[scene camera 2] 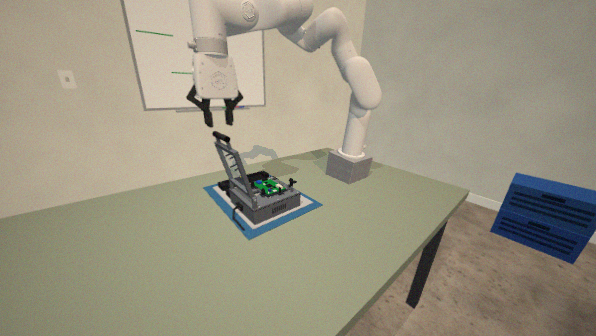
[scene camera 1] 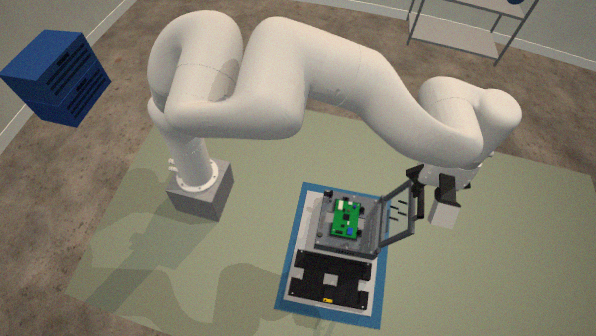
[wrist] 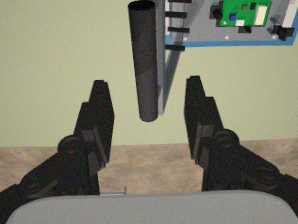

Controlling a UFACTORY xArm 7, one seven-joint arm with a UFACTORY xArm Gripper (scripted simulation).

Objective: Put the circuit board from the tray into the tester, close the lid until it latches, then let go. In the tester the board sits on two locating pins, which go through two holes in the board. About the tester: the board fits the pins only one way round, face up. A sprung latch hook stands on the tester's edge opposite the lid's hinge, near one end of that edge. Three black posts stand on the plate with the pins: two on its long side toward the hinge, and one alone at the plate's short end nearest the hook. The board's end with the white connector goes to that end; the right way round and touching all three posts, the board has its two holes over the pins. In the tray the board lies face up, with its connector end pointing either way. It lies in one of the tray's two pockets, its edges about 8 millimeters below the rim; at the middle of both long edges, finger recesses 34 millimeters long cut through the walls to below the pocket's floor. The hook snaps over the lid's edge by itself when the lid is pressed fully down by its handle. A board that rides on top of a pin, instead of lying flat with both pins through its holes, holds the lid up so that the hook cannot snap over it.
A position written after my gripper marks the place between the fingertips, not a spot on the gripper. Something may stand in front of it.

I see my gripper (scene camera 2: 220, 125), a green circuit board (scene camera 1: 345, 221) and a tester lid (scene camera 1: 402, 226).
My gripper shows as well in scene camera 1 (scene camera 1: 425, 194) and in the wrist view (wrist: 147, 96). The tester lid shows as well in scene camera 2 (scene camera 2: 231, 160).
